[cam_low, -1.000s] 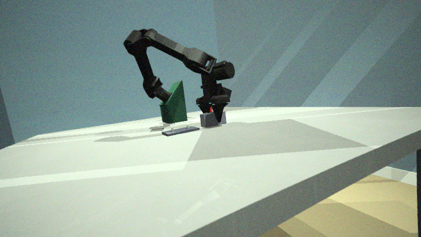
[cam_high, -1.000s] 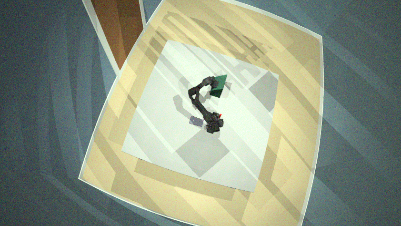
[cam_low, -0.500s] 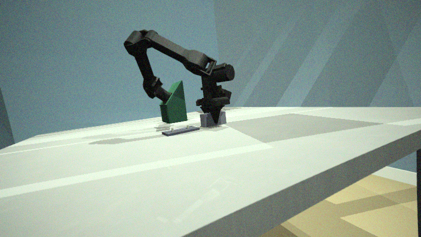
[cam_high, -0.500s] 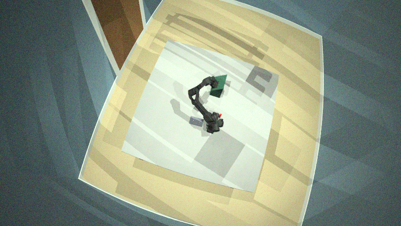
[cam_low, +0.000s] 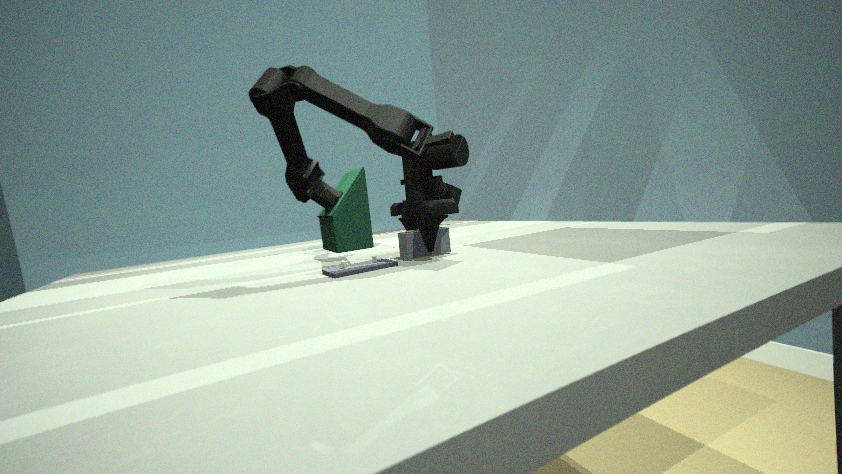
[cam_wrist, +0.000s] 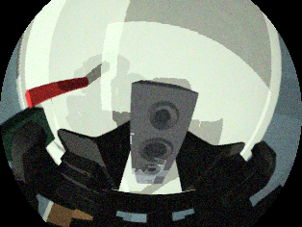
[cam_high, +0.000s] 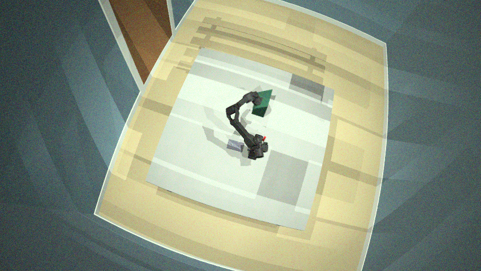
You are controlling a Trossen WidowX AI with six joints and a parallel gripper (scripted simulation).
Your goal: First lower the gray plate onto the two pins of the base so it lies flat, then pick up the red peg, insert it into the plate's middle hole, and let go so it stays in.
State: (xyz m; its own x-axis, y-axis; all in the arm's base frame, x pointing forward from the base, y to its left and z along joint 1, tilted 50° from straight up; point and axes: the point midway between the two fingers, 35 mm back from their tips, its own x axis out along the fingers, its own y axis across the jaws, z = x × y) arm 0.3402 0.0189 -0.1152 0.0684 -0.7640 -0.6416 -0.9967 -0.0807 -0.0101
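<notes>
The base is 140 mm to the right of my gripper tip and 20 mm ahead of it. The rest, counted from my gripper tip: gray plate: 30 mm above; then red peg: 100 mm behind, 40 mm to the left, 30 mm above.
</notes>
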